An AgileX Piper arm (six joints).
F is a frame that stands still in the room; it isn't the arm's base.
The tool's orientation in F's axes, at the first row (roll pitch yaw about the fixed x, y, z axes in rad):
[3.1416 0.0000 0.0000]
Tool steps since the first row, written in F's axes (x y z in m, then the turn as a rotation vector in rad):
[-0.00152 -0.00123 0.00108 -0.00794 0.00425 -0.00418]
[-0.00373 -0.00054 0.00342 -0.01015 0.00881 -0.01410]
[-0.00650 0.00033 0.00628 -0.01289 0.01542 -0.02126]
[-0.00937 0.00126 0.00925 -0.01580 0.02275 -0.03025]
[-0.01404 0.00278 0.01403 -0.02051 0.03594 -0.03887]
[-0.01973 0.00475 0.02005 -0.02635 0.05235 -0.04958]
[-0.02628 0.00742 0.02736 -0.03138 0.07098 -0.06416]
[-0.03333 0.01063 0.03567 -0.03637 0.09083 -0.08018]
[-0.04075 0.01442 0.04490 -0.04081 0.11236 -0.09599]
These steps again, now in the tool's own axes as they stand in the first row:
[-0.00152 0.00123 -0.00108 -0.00794 -0.00425 0.00418]
[-0.00373 0.00054 -0.00342 -0.01015 -0.00881 0.01410]
[-0.00650 -0.00033 -0.00628 -0.01289 -0.01542 0.02126]
[-0.00937 -0.00126 -0.00925 -0.01580 -0.02275 0.03025]
[-0.01404 -0.00278 -0.01403 -0.02051 -0.03594 0.03887]
[-0.01973 -0.00475 -0.02005 -0.02635 -0.05235 0.04958]
[-0.02628 -0.00742 -0.02736 -0.03138 -0.07098 0.06416]
[-0.03333 -0.01063 -0.03567 -0.03637 -0.09083 0.08018]
[-0.04075 -0.01442 -0.04490 -0.04081 -0.11236 0.09599]

